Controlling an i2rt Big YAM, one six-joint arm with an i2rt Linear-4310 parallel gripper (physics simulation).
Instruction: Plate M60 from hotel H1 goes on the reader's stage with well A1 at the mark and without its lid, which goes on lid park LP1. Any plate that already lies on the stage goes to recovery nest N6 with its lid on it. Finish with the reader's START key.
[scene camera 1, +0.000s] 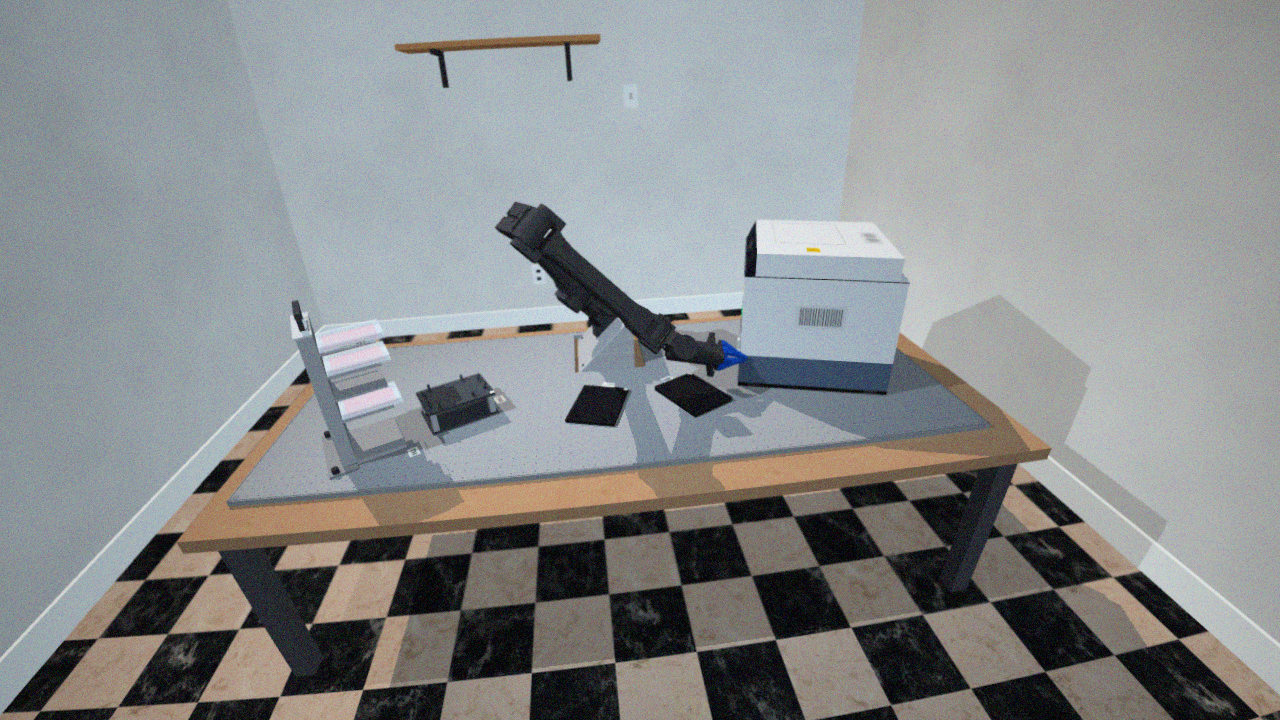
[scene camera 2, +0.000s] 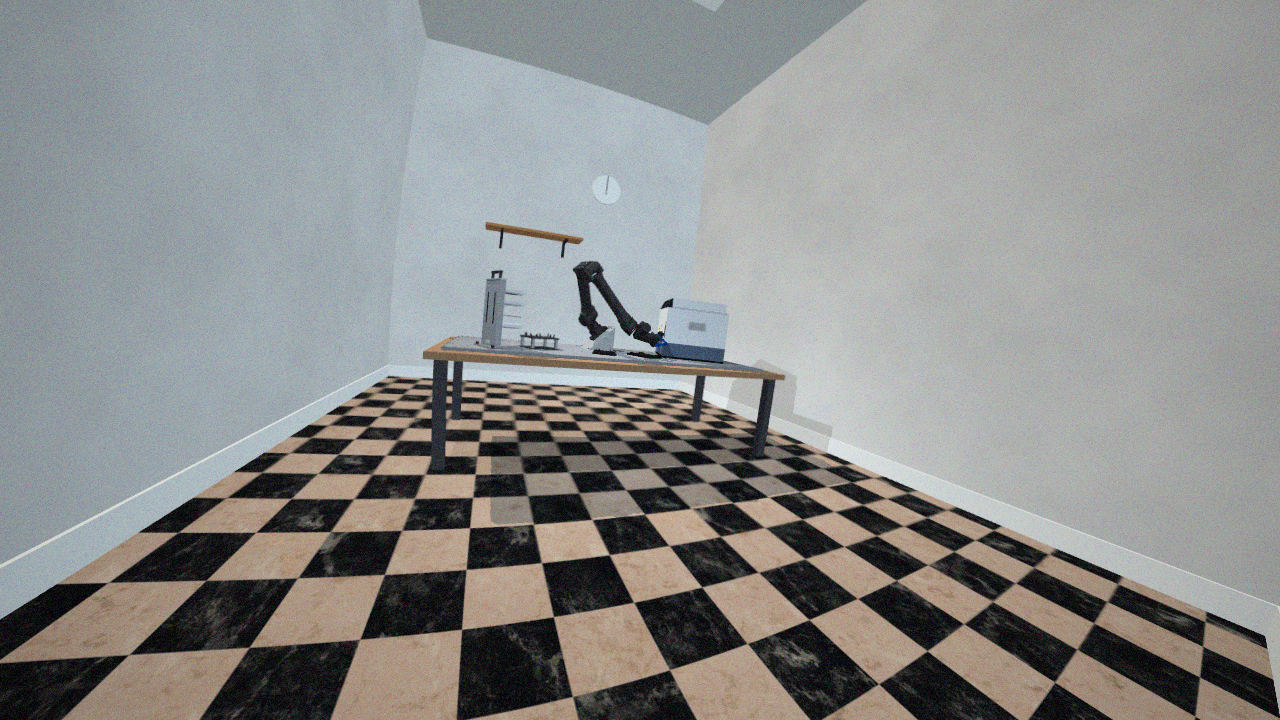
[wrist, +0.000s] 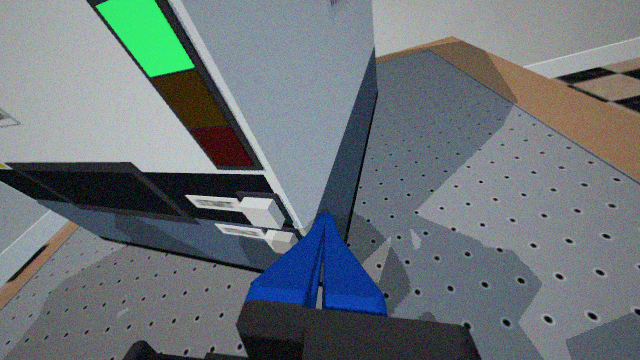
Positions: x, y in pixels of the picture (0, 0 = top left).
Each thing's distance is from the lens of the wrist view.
my gripper (wrist: 326, 219): 15 cm
plate reader (wrist: 205, 110): 9 cm
